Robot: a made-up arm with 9 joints. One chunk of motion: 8 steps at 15 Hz.
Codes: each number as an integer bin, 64 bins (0 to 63) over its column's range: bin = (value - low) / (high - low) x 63, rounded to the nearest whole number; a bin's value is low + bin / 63 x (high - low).
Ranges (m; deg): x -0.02..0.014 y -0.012..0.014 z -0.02..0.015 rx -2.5..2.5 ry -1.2..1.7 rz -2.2..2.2
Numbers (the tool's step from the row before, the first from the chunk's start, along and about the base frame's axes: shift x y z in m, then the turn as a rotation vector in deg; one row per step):
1: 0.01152 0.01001 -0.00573 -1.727 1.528 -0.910
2: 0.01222 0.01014 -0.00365 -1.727 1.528 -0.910
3: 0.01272 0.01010 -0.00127 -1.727 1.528 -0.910
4: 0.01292 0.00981 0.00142 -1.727 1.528 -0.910
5: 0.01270 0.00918 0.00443 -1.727 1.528 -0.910
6: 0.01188 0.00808 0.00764 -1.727 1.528 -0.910
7: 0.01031 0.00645 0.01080 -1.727 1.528 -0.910
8: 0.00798 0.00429 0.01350 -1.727 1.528 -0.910
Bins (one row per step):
1: 58 53 26 10 59 18
2: 60 54 29 10 59 18
3: 61 54 34 10 59 18
4: 61 53 39 10 59 18
5: 61 51 44 10 59 18
6: 59 49 50 10 59 18
7: 56 45 55 10 59 18
8: 52 39 60 10 59 18

